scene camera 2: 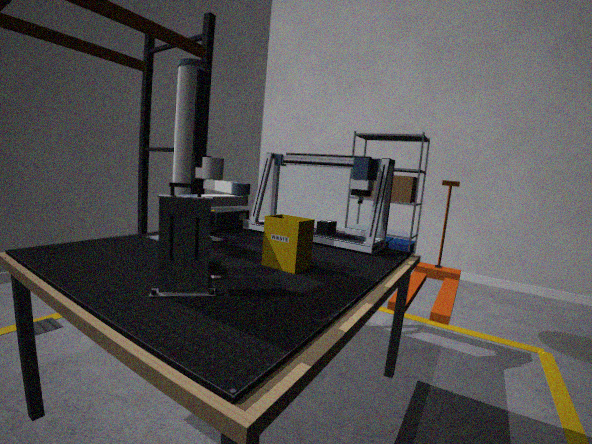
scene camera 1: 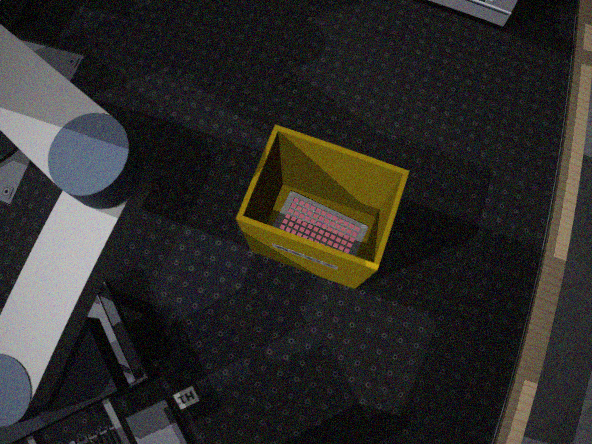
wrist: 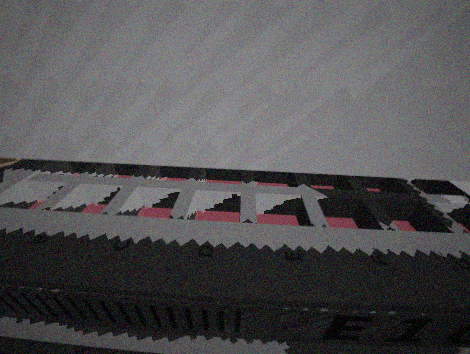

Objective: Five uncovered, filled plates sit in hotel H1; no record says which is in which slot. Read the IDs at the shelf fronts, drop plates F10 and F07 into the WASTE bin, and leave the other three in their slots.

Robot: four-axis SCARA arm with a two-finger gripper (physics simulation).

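Frame: origin at the arm's base, x right, y ahead, z up, level; metres.
Where they show: gripper, fingertip midpoint: (wrist: 243,150).
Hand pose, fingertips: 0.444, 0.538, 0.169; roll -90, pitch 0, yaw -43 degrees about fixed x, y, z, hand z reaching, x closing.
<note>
After its pixels a point has its place, as x, y, z.
Hotel H1 (scene camera 2: 185,225) {0.491, 0.592, 0.216} stands on the table as a dark upright box; its label (scene camera 1: 186,398) {0.319, 0.547, 0.013} shows at lower left in scene camera 1. My arm's pale link (scene camera 1: 55,260) {0.194, 0.424, 0.281} reaches over the hotel. My gripper's fingers are not visible in any view. In the wrist view a plate (wrist: 200,232) with pink-filled wells is very close; its front ID reads "E1" with the last character cut off. The other shelf IDs do not show. The yellow WASTE bin (scene camera 1: 345,165) {-0.027, 0.657, 0.177} (scene camera 2: 287,250) {0.086, 0.685, 0.097} stands upright. A pink-filled plate (scene camera 1: 320,225) {0.017, 0.648, 0.033} lies inside it, its ID unreadable.
A pale grey surface (wrist: 225,90) fills the wrist view above the plate. A gantry machine with a blue carriage (scene camera 2: 362,167) {-0.465, 0.749, 0.450} stands at the table's far side. The table's wooden edge (scene camera 1: 545,300) {0.008, 1.028, 0.000} (scene camera 2: 125,345) {0.742, 0.709, 0.000} lies beyond the bin. The arm's tall white column (scene camera 2: 185,125) {0.064, 0.039, 0.579} rises behind the hotel.
</note>
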